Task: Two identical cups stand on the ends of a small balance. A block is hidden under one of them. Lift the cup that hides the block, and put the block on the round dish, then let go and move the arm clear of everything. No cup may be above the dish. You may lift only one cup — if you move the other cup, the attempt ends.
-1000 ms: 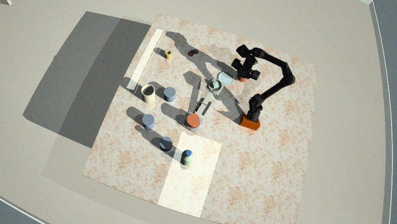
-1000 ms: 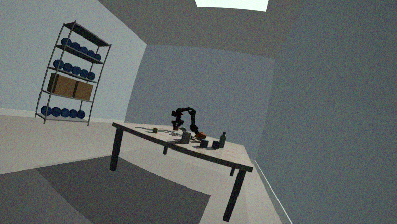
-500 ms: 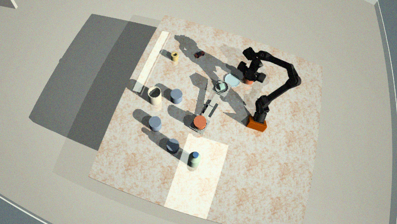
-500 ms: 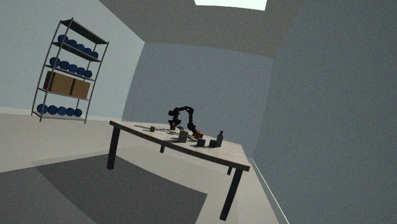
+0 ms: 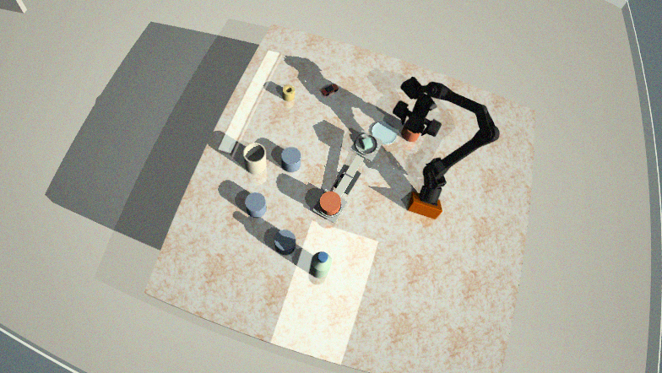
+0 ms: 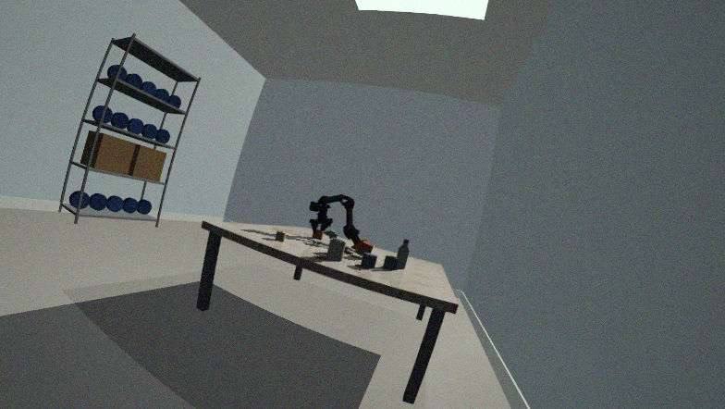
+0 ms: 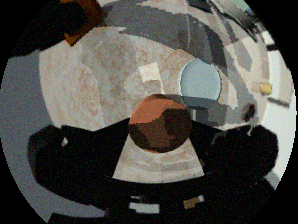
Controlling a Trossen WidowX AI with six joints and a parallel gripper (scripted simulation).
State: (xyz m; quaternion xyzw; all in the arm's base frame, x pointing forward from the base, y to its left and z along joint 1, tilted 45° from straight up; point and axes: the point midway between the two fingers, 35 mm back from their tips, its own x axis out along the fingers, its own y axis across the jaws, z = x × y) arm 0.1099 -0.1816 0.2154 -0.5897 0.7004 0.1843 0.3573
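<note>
My gripper tip is 16 cm short of the pale green block, 15 cm to the right of it and 5 cm below it. The rest, counted from my gripper tip: red toy car: 36 cm ahead, 10 cm to the right, 2 cm below; then pale blue round dish: 10 cm ahead, 3 cm to the left, 3 cm below; then cream cup: 53 cm ahead, 31 cm to the left, 1 cm above.
</note>
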